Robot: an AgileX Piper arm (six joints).
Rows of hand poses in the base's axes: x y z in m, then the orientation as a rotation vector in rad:
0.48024 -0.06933 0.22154 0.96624 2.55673 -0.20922
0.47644 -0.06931 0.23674 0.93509 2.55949 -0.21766
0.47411 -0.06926 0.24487 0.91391 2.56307 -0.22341
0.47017 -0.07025 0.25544 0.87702 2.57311 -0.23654
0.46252 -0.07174 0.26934 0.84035 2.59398 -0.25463
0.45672 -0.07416 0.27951 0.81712 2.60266 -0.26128
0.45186 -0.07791 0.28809 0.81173 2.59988 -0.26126
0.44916 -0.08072 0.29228 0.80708 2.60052 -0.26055
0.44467 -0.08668 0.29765 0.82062 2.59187 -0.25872
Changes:
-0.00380 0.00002 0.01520 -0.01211 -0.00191 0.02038
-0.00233 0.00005 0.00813 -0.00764 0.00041 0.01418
-0.00394 -0.00099 0.01057 -0.01393 0.00544 0.02487
-0.00765 -0.00149 0.01390 -0.01336 0.01727 0.02554
-0.00580 -0.00242 0.01017 -0.00669 0.00567 0.01619
-0.00486 -0.00375 0.00858 -0.00203 -0.00350 0.00336
-0.00270 -0.00281 0.00419 -0.00037 -0.00042 0.00340
-0.00449 -0.00596 0.00537 0.00150 -0.00608 -0.01021

